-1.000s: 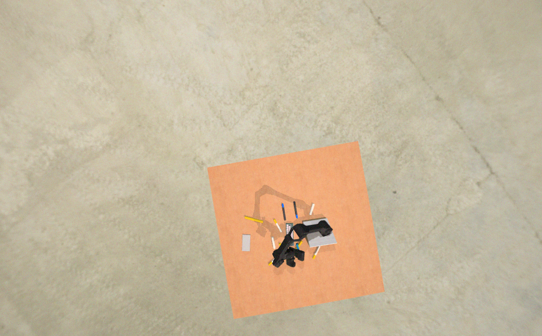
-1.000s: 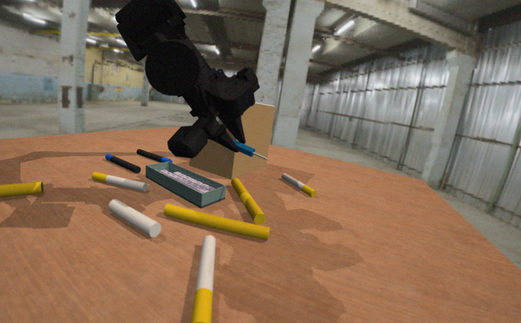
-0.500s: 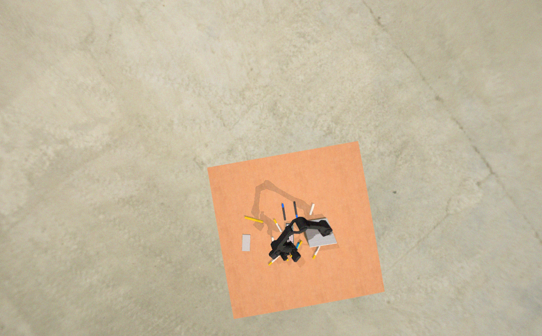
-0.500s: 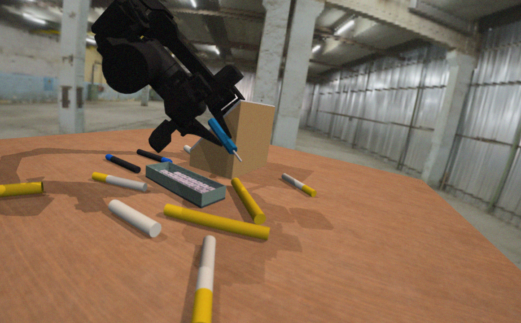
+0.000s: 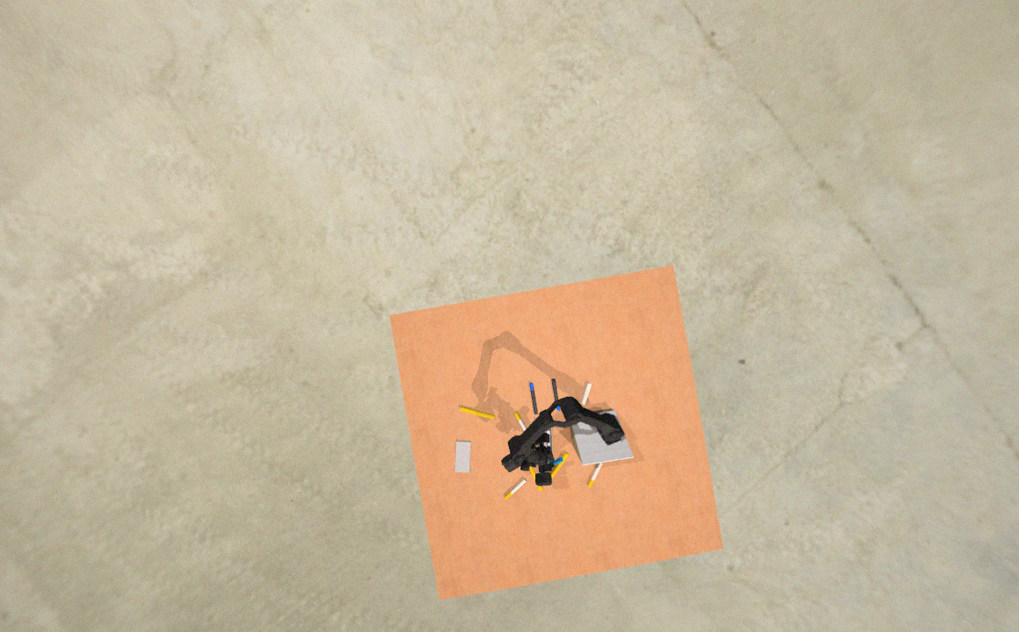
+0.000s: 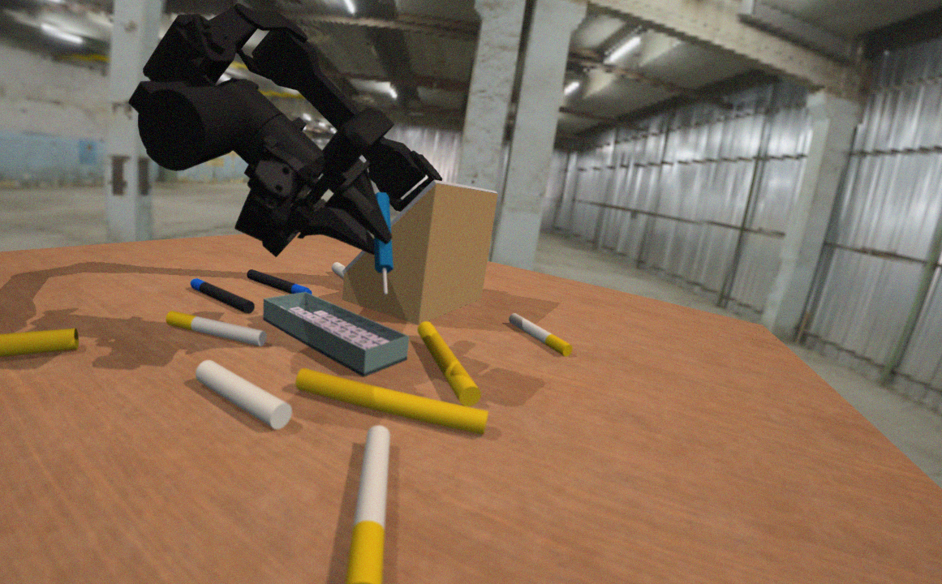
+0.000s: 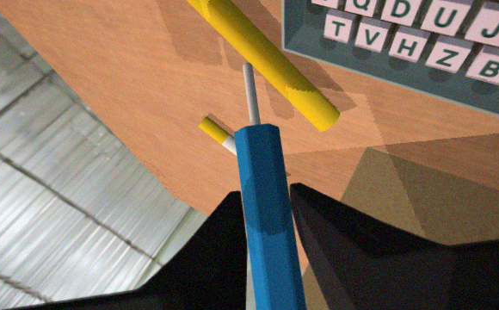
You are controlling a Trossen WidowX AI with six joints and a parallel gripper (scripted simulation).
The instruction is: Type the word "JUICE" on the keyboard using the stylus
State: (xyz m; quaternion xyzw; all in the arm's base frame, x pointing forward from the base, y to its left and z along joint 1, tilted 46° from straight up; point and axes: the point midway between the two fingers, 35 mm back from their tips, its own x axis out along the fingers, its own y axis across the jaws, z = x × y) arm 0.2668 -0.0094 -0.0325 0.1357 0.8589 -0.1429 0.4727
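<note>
Now: gripper tip 1 cm to the right of the blue stylus, 1 cm short of it and 1 cm above it. Round my gripper tip: yellow cylinder: 10 cm below, 8 cm to the left, 1 cm behind.
</note>
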